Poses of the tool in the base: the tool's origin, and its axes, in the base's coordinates. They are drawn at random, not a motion.
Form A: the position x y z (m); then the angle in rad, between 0 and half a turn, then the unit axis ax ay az.
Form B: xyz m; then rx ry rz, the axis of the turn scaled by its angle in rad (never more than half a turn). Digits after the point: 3 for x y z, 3 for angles.
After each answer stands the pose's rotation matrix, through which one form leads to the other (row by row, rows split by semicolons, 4 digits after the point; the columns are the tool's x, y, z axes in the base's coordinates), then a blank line. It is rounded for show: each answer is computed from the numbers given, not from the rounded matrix.
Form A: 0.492, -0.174, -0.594, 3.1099, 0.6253, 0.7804, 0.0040
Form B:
0.492, -0.174, -0.594, 1.945, 2.427, 0.012
-0.2177 0.9756 0.0297; 0.9758 0.2182 -0.0136; -0.0197 0.0261 -0.9995

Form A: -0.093, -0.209, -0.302, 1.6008, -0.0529, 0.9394, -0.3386
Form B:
-0.093, -0.209, -0.302, -0.085, 1.504, -0.542
-0.0271 0.2873 0.9575; -0.3897 0.8790 -0.2748; -0.9206 -0.3805 0.0881

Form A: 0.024, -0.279, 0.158, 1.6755, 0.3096, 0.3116, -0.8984
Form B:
0.024, -0.279, 0.158, 0.519, 0.522, -1.505
0.0014 1.0000 0.0027; -0.7869 0.0027 -0.6171; -0.6171 -0.0013 0.7869

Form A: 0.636, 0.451, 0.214, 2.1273, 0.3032, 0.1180, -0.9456
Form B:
0.636, 0.451, 0.214, 0.645, 0.251, -2.012
-0.3877 0.8576 -0.3379; -0.7482 -0.5069 -0.4280; -0.5383 0.0869 0.8382

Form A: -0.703, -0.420, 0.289, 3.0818, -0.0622, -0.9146, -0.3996
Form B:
-0.703, -0.420, 0.289, -0.192, -2.819, -1.231
-0.9905 0.1375 -0.0050; 0.0898 0.6732 0.7340; 0.1043 0.7265 -0.6792

